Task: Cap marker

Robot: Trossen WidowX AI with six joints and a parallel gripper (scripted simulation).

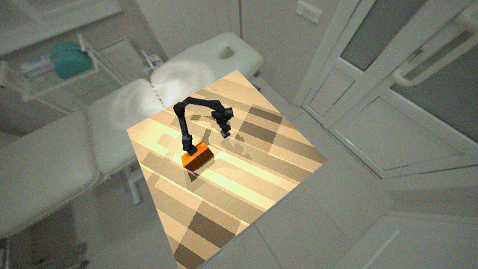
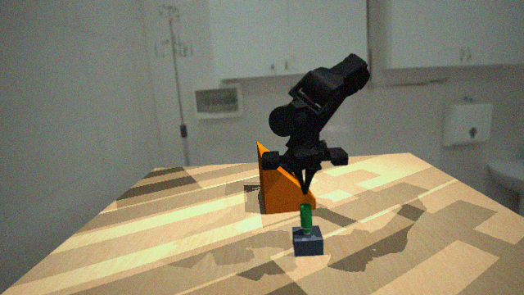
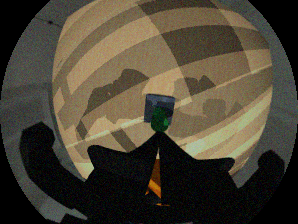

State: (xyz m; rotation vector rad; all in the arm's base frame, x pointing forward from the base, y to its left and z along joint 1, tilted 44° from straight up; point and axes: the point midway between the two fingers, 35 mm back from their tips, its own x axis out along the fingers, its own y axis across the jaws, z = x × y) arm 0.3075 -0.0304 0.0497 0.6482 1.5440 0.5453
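The green cap is 5 cm below my gripper tip. Round my gripper tip: grey-blue holder block 12 cm below.
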